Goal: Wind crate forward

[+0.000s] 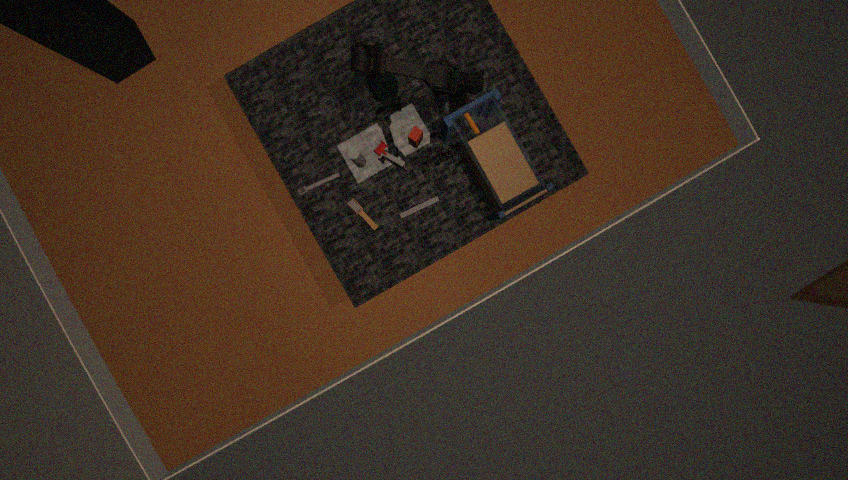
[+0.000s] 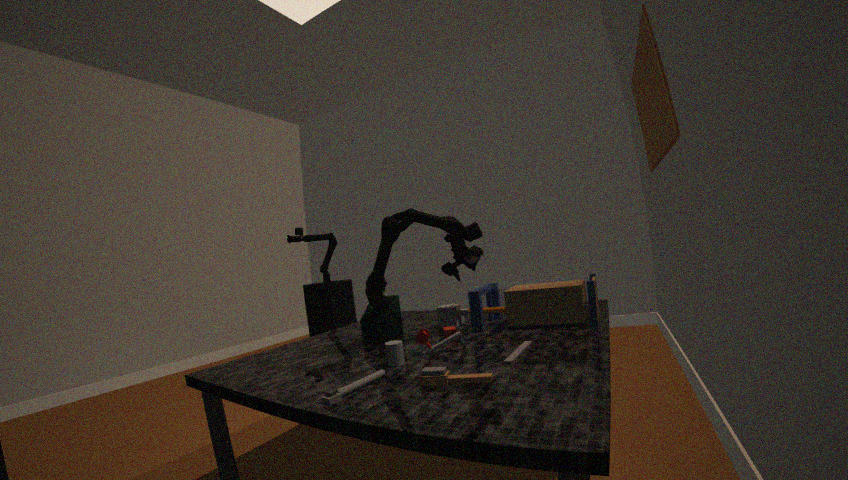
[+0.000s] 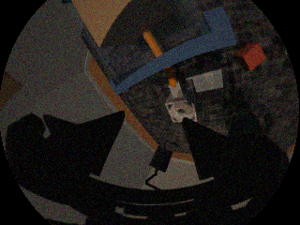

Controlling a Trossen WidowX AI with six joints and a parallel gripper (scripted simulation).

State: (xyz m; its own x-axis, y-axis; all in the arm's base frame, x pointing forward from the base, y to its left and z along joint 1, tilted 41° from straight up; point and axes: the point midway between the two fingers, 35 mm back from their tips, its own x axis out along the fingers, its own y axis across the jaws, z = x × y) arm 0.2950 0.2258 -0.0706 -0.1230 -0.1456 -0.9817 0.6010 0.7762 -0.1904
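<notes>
Right now my gripper tip is 30 mm short of the winch handle, 380 mm to the left of it and 180 mm above it. The rest, counted from my gripper tip: blue steel frame 60 mm ahead, 10 mm to the left, 110 mm below; then winch 120 mm behind, 190 mm below; then cubby 300 mm ahead, 10 mm to the left, 140 mm below.
</notes>
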